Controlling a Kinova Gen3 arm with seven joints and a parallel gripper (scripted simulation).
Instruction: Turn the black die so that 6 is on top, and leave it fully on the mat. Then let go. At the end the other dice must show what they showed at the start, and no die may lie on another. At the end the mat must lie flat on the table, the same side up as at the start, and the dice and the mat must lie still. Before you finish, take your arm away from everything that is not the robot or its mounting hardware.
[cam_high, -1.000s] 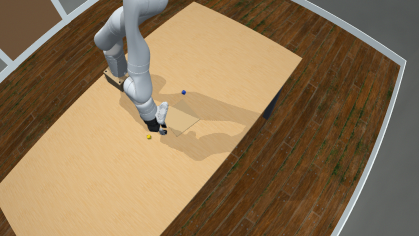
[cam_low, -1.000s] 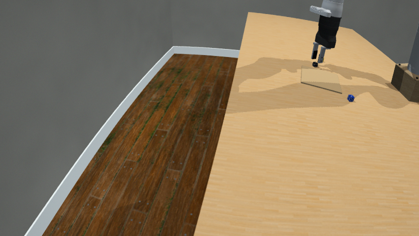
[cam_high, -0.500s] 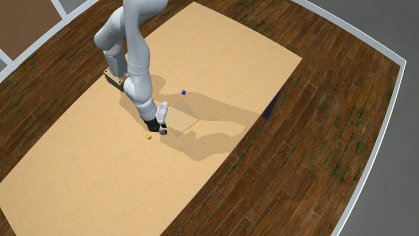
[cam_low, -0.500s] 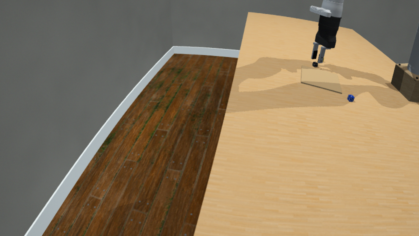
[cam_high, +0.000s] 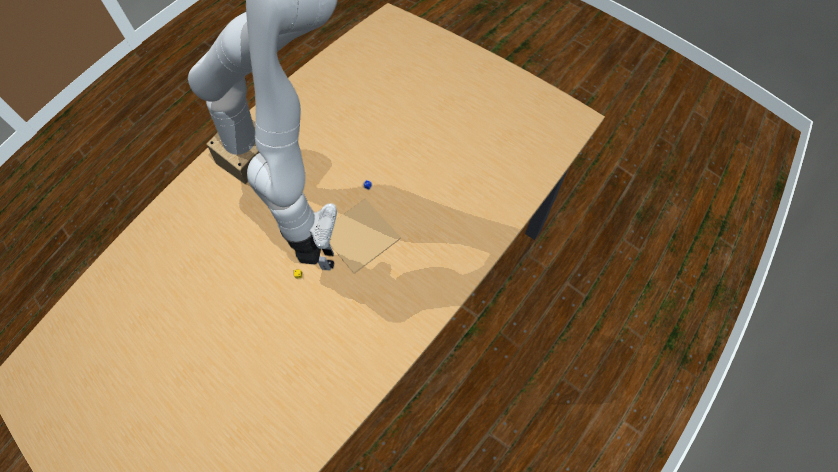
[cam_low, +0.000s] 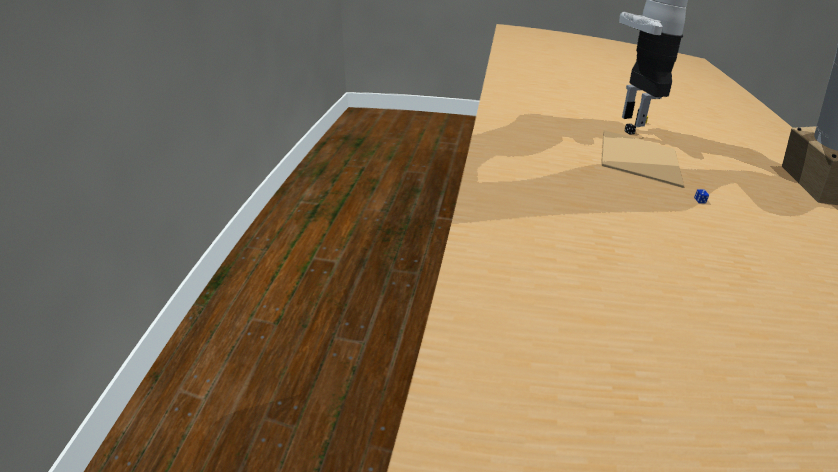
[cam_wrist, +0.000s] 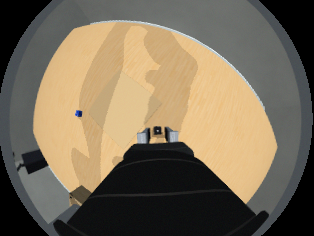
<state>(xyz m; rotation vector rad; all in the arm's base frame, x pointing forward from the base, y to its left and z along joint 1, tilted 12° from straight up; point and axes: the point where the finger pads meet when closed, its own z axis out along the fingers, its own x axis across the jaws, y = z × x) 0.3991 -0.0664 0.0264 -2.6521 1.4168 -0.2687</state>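
Now: the black die 3 cm below my hand. Round my hand: blue die: 21 cm to the left, 8 cm behind, 3 cm below; tan mat: 10 cm to the left, 4 cm below; yellow die: 7 cm to the right, 4 cm behind, 3 cm below.
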